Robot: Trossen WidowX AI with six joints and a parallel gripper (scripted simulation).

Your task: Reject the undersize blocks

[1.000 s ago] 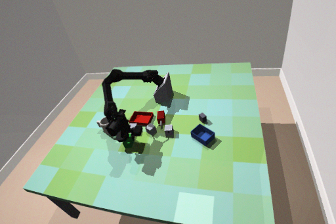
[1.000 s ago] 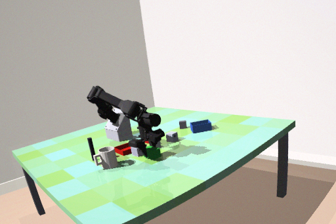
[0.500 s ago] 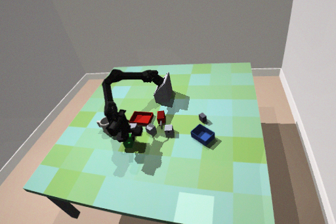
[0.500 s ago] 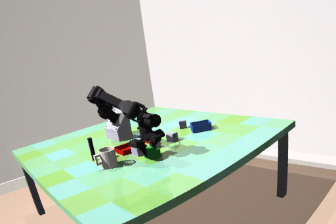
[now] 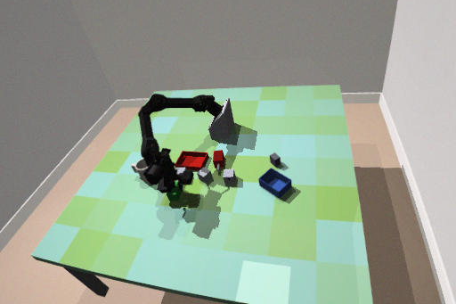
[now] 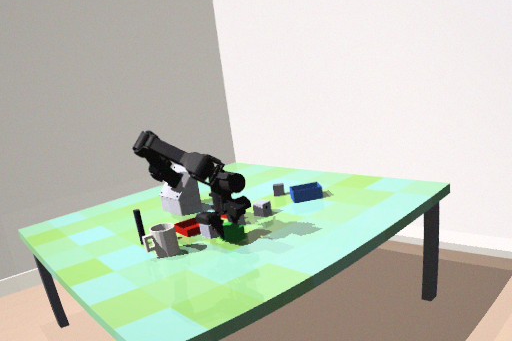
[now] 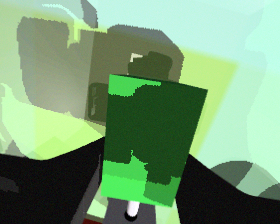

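Now: the green GO gauge 2 cm above my gripper tip and 1 cm behind it. The rest, counted from my gripper tip: steel block: 22 cm to the left, 10 cm behind, 1 cm above; then mug: 20 cm to the right, 7 cm behind, 2 cm above; then red reject tray: 19 cm behind.
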